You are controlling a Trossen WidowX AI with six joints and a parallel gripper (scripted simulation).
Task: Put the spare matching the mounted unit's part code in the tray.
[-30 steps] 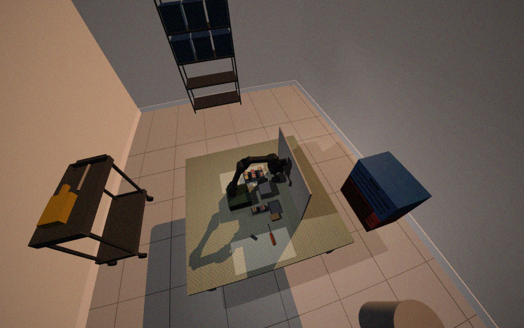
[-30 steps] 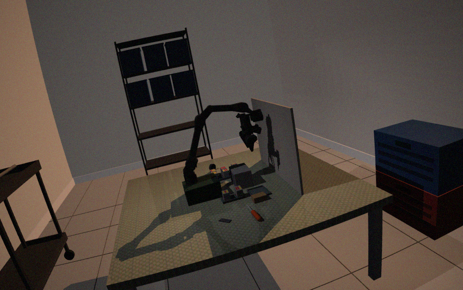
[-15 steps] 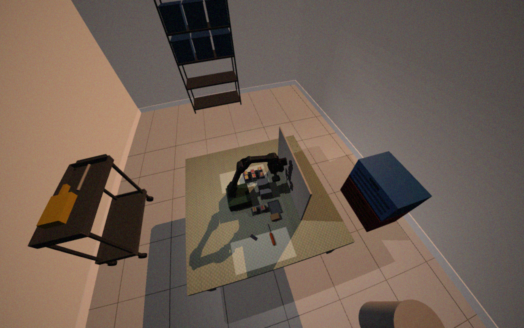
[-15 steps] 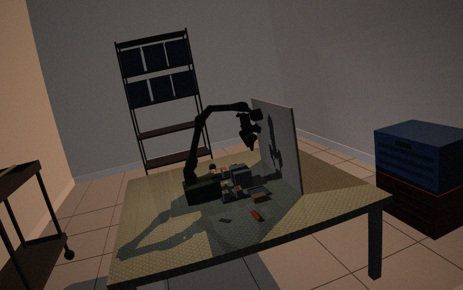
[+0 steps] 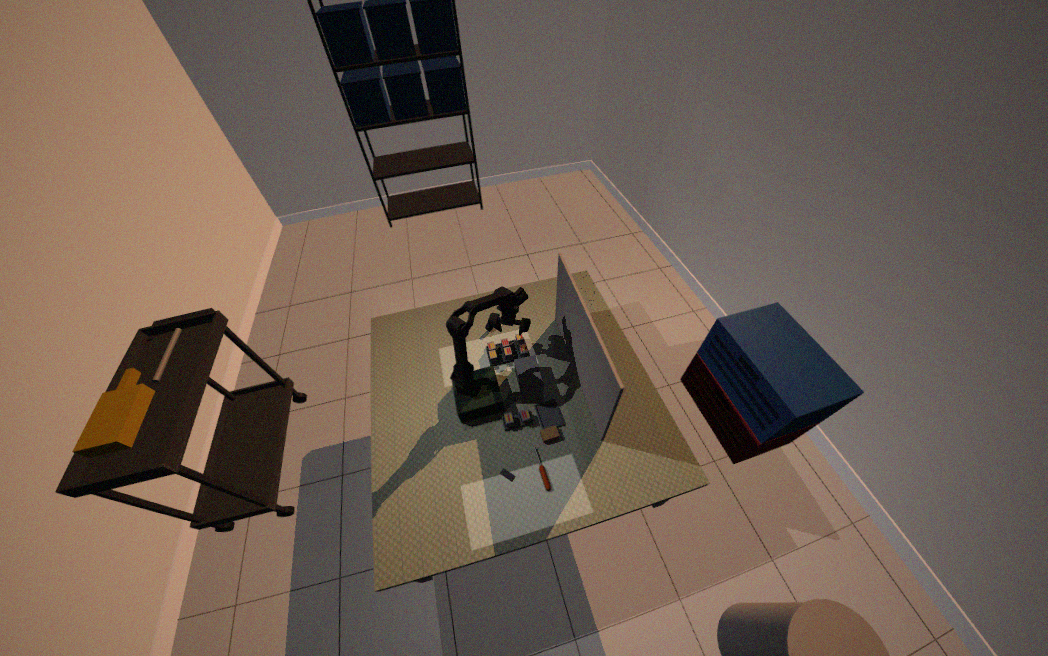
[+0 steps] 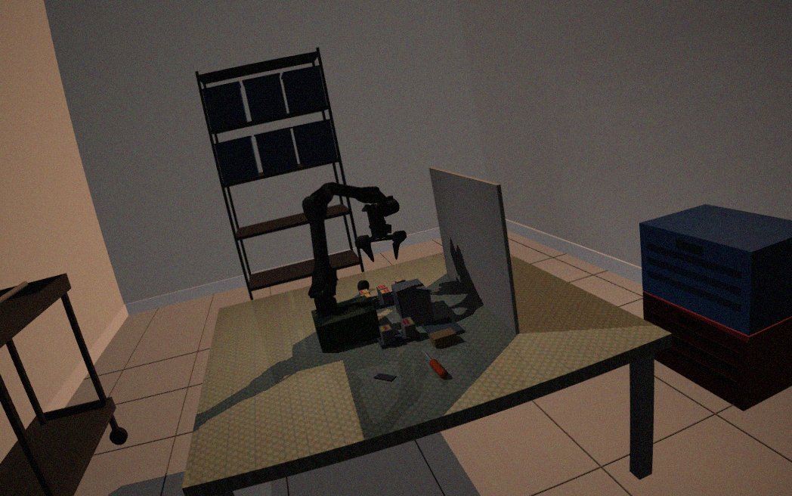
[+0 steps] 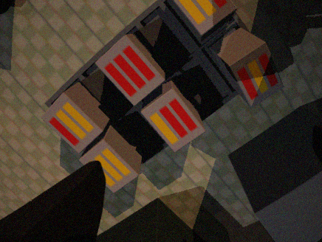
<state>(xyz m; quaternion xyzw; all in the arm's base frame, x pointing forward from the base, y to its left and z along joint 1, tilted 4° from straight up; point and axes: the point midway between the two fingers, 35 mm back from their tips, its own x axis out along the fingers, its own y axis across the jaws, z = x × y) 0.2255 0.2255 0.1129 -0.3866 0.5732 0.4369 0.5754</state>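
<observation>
My gripper tip is now 10 cm past the spare block, 2 cm to the right of it and 12 cm above it. Round my gripper tip: grey mounted unit (7 cm ahead, 17 cm to the right, 11 cm below); dark slotted frame (3 cm behind, 1 cm to the left, 15 cm below); tall dark panel (30 cm ahead, 14 cm to the right, 6 cm above).
</observation>
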